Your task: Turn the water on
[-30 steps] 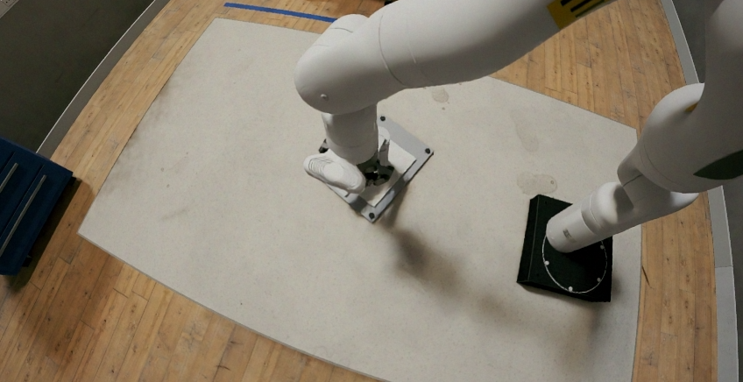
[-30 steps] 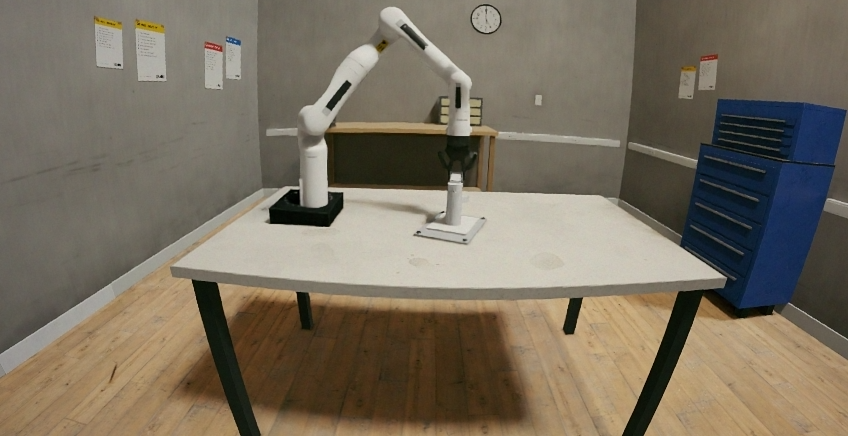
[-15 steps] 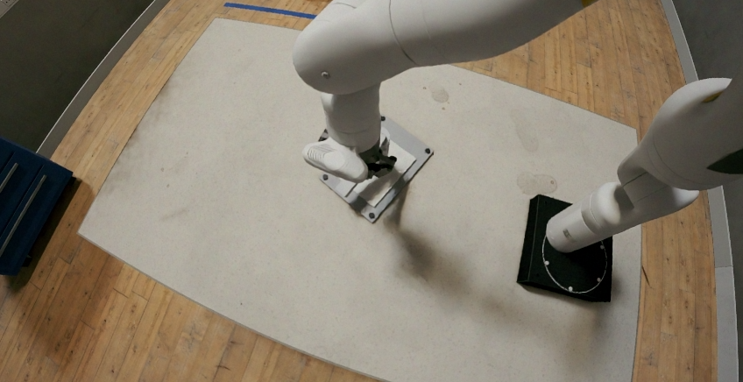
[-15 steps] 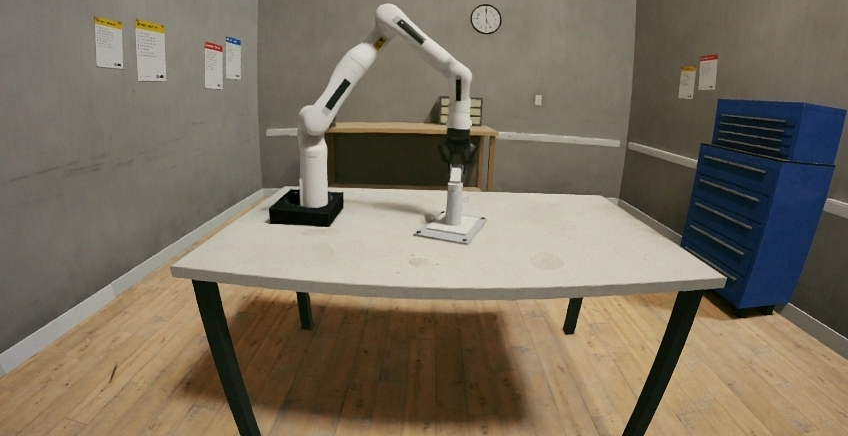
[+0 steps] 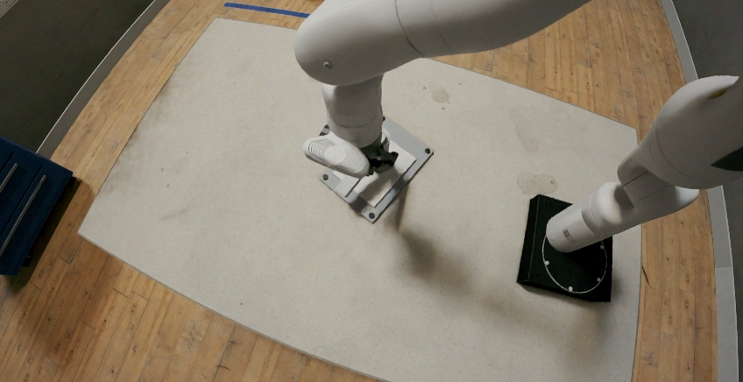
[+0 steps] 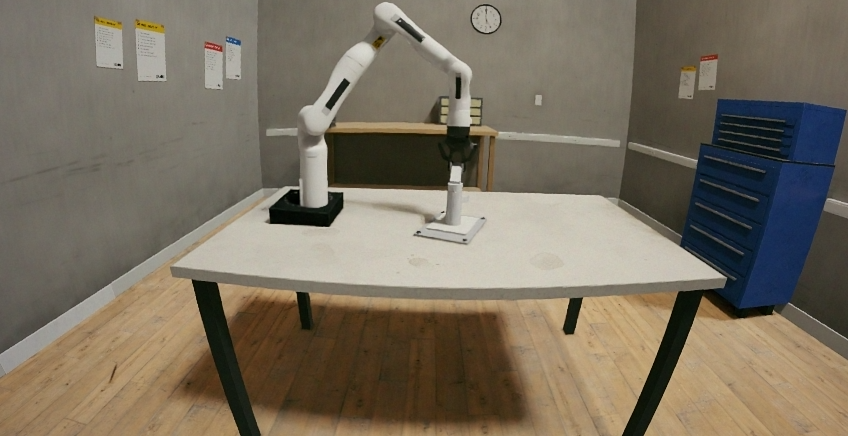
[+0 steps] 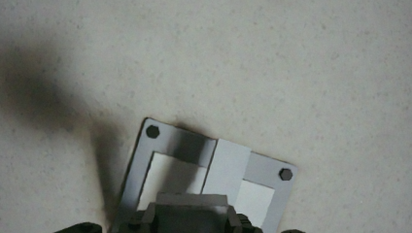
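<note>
My hand is 10 mm past the tap lever, 30 mm to the left of it and 10 mm above it. Round my hand: tap: 10 mm behind, 60 mm to the right, 70 mm below.
</note>
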